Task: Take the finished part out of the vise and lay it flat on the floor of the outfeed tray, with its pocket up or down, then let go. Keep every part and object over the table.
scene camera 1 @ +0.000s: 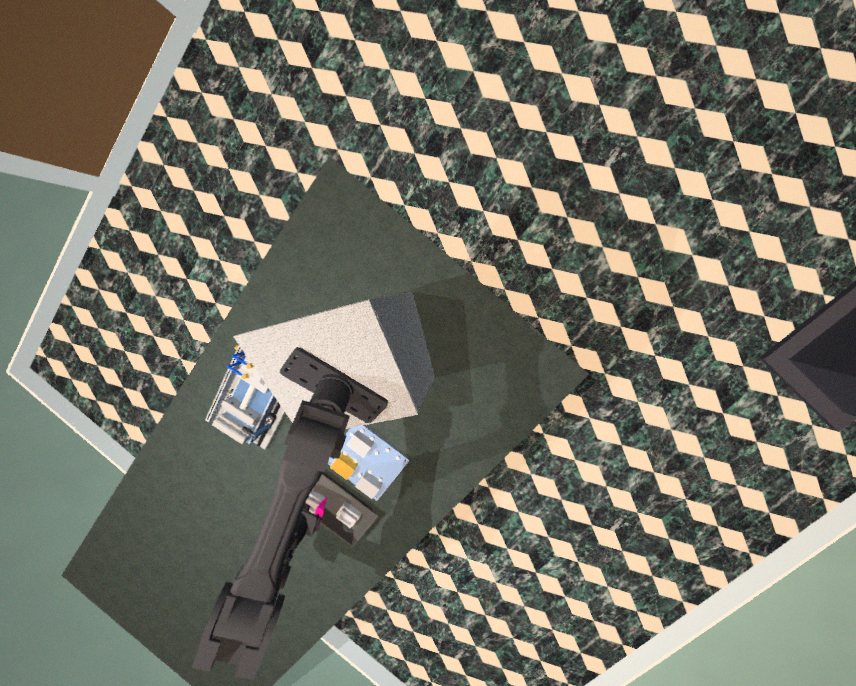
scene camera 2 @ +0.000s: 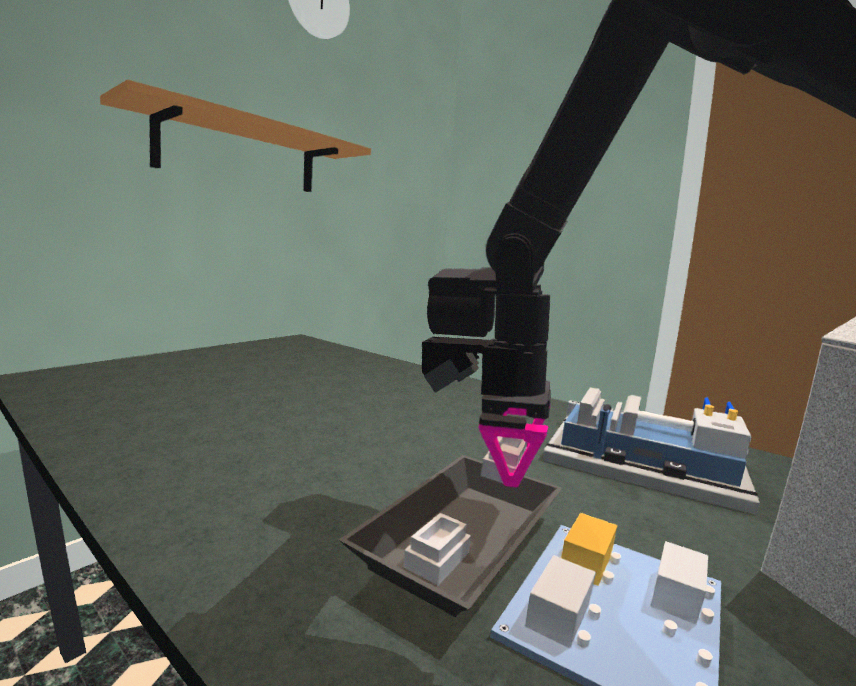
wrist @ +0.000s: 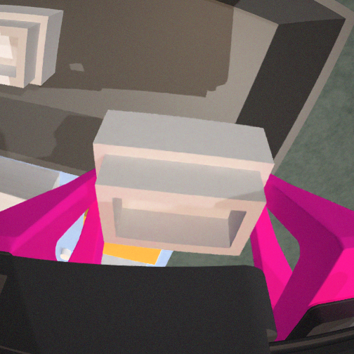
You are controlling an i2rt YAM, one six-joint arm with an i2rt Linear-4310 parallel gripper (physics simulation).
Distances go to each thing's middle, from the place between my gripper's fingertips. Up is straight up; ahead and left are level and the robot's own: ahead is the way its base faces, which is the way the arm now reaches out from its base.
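Labels:
With the yellow block point(scene camera 2: 589, 543), my hand is 50 mm above it and 100 mm past it.

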